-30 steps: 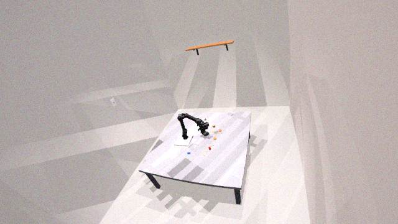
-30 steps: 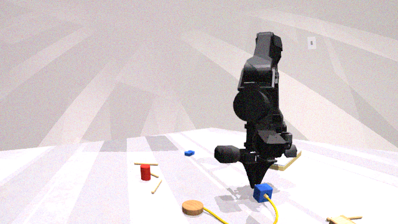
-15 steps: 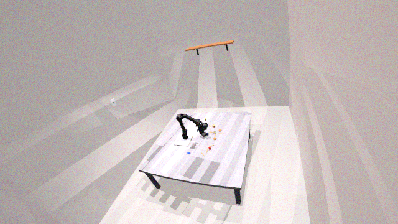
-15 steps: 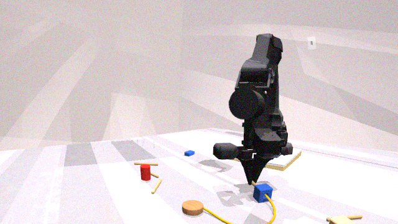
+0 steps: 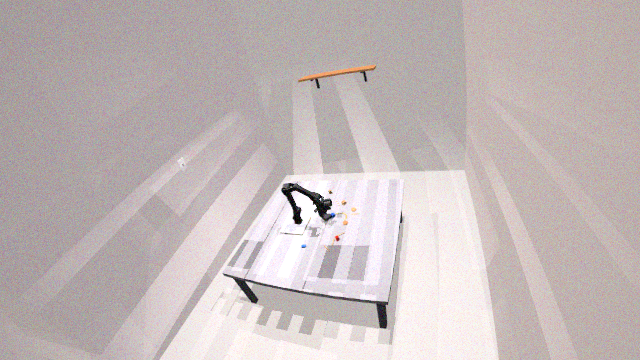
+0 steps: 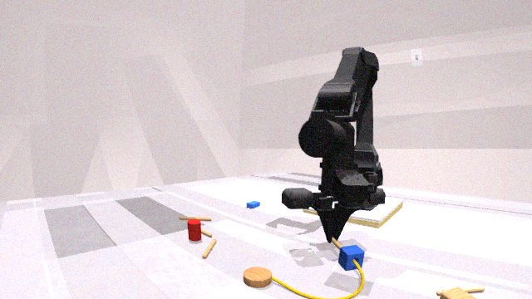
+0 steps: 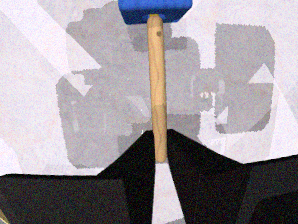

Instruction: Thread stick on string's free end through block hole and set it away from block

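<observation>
My gripper tip is 40 mm short of the yellow string and 50 mm to the right of it. The rest, counted from my gripper tip: round wooden button (180 mm ahead, 20 mm to the right); light wooden piece (110 mm ahead, 230 mm to the left, 10 mm above); thin wooden stick (20 mm ahead, 30 mm to the left, 10 mm above).
</observation>
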